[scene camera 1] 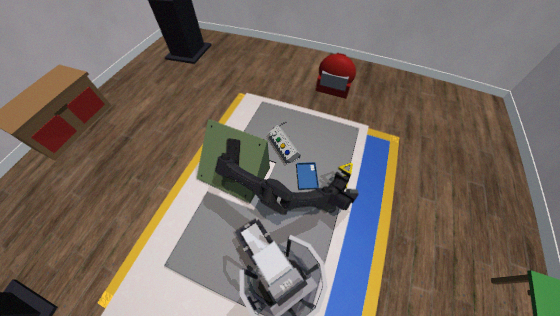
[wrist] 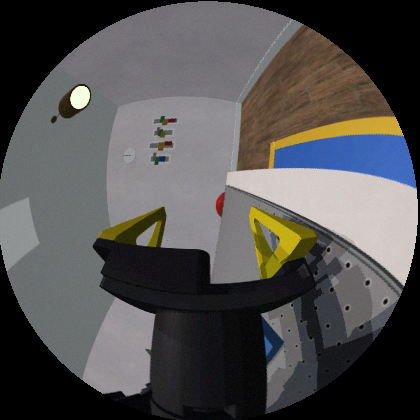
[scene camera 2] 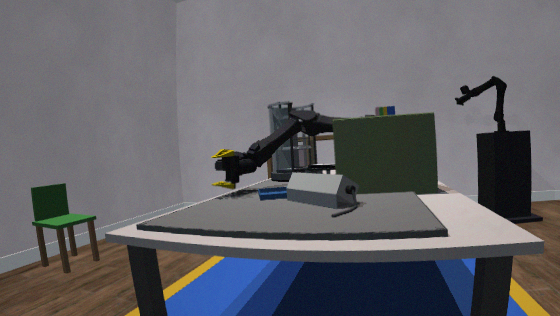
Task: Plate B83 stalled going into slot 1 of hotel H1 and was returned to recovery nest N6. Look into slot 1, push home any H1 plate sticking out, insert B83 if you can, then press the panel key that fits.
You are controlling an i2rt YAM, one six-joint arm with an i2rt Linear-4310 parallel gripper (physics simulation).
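Where they show: gripper, between the fingertips: (scene camera 1: 350, 168) (wrist: 207, 210) (scene camera 2: 212, 171); arm's base, origin of its link: (scene camera 1: 233, 158) (scene camera 2: 379, 148).
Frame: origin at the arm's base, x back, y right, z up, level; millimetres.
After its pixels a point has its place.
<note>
A grey and white unit marked H1 (scene camera 1: 285, 284) {x -406, y 460, z 231 mm} stands at the near end of the table in scene camera 1. Pale plate-like pieces show along its dark frame; slot 1's inside is hidden and no B83 label is readable. A blue tray (scene camera 1: 306, 176) {x -369, y -85, z -137 mm} (scene camera 2: 272, 193) {x -391, y -45, z -139 mm} (wrist: 271, 341) {x -445, y -41, z -125 mm} lies on the grey board, with a small white label. I cannot tell whether it is N6. The key panel (scene camera 1: 283, 143) {x -200, y -211, z -66 mm} (scene camera 2: 316, 189) {x -204, y -284, z -95 mm} has green, amber and blue keys and a pale one. My gripper (scene camera 1: 347, 176) {x -575, y -140, z -42 mm} (scene camera 2: 218, 170) {x -575, y -140, z -42 mm} (wrist: 207, 210) {x -575, y -140, z -42 mm} is open and empty, raised near the table edge beyond the tray, away from H1.
The green arm base block (scene camera 1: 212, 150) {x 124, y -16, z 0 mm} (scene camera 2: 385, 152) {x 8, y -109, z -13 mm} stands beside the panel. A clear-walled tower (scene camera 2: 281, 176) {x -441, y 331, z -114 mm} rises behind my arm in scene camera 2. The panel's cable (scene camera 2: 345, 210) {x -126, y -394, z -132 mm} lies on the grey board (scene camera 1: 320, 122) {x -365, y -493, z -139 mm} (scene camera 2: 280, 220) {x -269, y -447, z -139 mm}. A second arm (scene camera 2: 500, 107) stands on a black pedestal.
</note>
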